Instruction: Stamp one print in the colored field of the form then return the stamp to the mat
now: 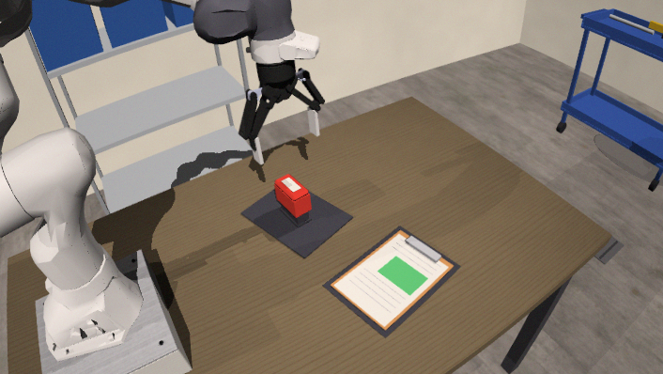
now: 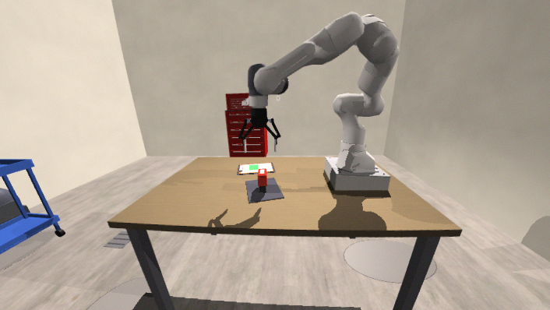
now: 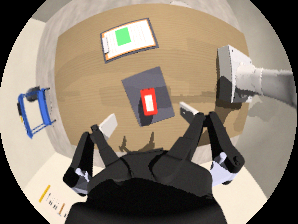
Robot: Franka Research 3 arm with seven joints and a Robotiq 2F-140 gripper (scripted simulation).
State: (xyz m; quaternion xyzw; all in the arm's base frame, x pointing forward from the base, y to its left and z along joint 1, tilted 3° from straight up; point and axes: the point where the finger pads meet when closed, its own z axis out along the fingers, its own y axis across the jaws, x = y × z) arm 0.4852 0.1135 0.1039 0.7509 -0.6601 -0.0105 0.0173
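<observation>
My hand is 170 mm above the red stamp. The rest, counted from my hand: dark grey mat 220 mm below; then form 100 mm ahead, 290 mm to the right, 210 mm below.
</observation>
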